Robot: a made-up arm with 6 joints.
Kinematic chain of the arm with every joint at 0, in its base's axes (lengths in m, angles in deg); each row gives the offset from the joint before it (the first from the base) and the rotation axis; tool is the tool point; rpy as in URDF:
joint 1: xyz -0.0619 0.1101 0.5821 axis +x
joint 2: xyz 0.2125 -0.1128 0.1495 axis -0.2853 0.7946 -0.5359
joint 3: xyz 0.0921 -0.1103 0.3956 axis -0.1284 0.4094 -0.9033
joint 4: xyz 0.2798 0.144 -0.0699 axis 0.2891 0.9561 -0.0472
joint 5: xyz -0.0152 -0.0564 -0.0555 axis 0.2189 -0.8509 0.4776
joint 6: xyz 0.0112 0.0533 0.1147 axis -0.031 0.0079 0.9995
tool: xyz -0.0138 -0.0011 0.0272 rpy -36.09 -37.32 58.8
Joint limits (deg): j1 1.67..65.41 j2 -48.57..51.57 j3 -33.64..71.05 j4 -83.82..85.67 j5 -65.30..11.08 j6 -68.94..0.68
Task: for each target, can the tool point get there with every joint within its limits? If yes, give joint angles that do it. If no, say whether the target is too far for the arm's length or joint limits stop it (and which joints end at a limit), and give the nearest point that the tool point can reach.
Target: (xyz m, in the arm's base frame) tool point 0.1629 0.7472 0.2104
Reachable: no: joint limits stop it (at a limit: joint 1, joint 2, joint 4, joint 5, joint 6) | nearest point 0.5238 -0.0661 0.3377 | short by 0.899 m
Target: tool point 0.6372 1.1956 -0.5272
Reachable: no: too far | nearest point 0.5703 -0.0848 0.2714 | short by 1.511 m
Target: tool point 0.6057 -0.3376 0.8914
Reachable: yes | joints 22.87 1.10 39.83 -56.87 -56.53 -57.41
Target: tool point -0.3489 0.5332 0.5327
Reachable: no: joint limits stop it (at a limit: joint 1, joint 2, joint 3, joint 4, joint 5, joint 6) | nearest point 0.1031 0.1491 1.1459 | short by 0.853 m
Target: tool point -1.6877 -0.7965 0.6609
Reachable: no: too far | nearest point -0.0503 -0.5492 0.8185 | short by 1.663 m
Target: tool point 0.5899 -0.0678 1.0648
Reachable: yes | joints 19.06 -1.94 -10.56 21.15 -48.55 -49.87
